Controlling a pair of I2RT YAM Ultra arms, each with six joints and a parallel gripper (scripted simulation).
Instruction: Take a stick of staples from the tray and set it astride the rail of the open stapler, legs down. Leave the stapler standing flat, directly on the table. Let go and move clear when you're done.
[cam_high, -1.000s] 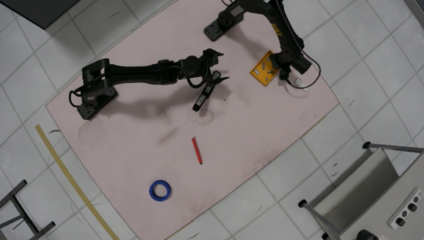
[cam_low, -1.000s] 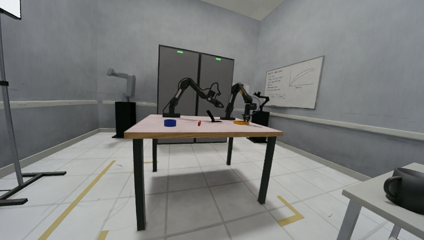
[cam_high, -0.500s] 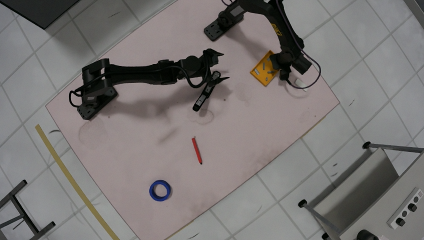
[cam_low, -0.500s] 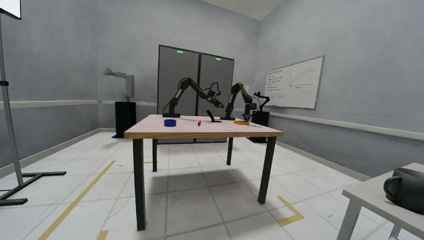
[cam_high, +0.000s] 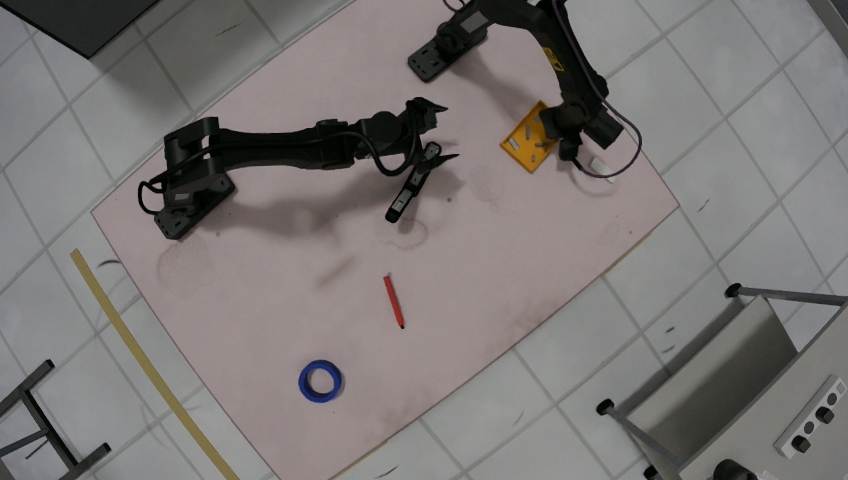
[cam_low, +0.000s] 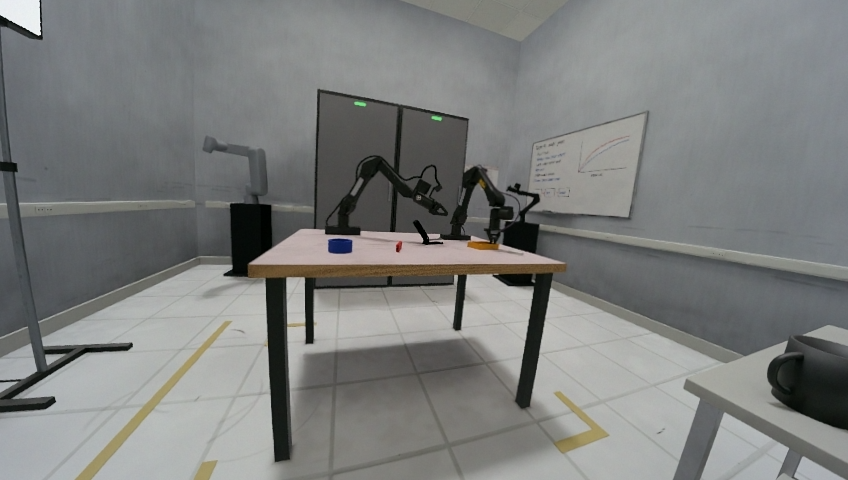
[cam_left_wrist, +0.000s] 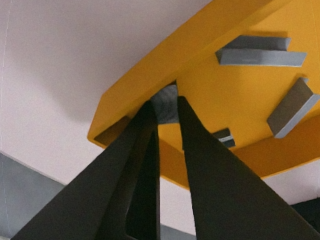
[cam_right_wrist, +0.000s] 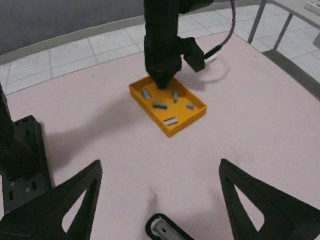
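Now: the orange tray 5 cm to the right of my left hand and 1 cm behind it. Also, from my left hand: stapler lid (40 cm to the right, 6 cm above, 3 cm behind); black stapler (36 cm to the right, 6 cm behind, 3 cm above); white block (14 cm ahead, 5 cm to the left, 1 cm below).
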